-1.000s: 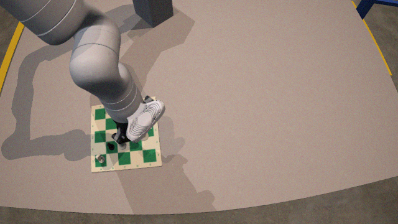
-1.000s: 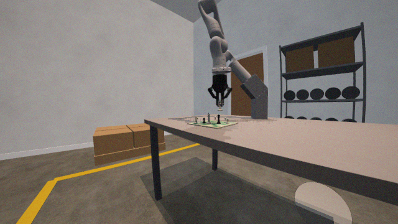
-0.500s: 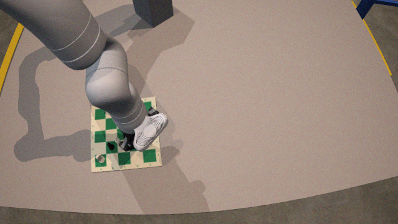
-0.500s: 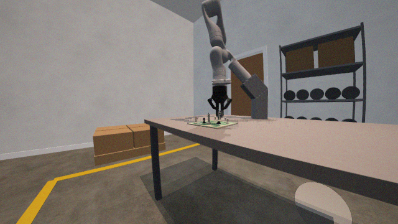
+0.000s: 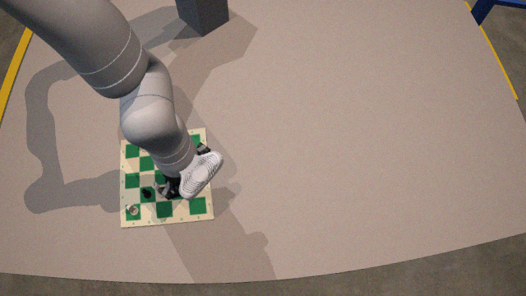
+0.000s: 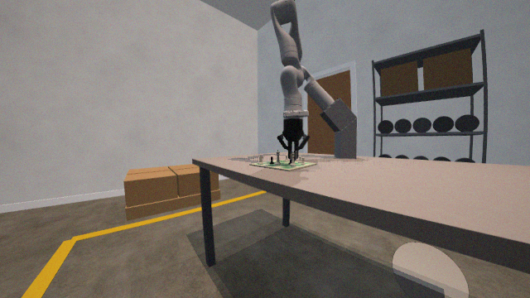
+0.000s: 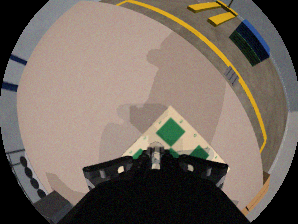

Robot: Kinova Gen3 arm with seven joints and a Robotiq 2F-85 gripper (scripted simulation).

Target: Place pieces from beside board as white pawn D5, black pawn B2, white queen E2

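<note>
Right now the tall black piece is 3 cm behind my hand, 4 cm to the right of it and 2 cm below it. From my hand the other things lie so: black pawn: 2 cm ahead, 11 cm to the right, 3 cm below; then cream chessboard: 3 cm behind, 8 cm to the right, 5 cm below.
</note>
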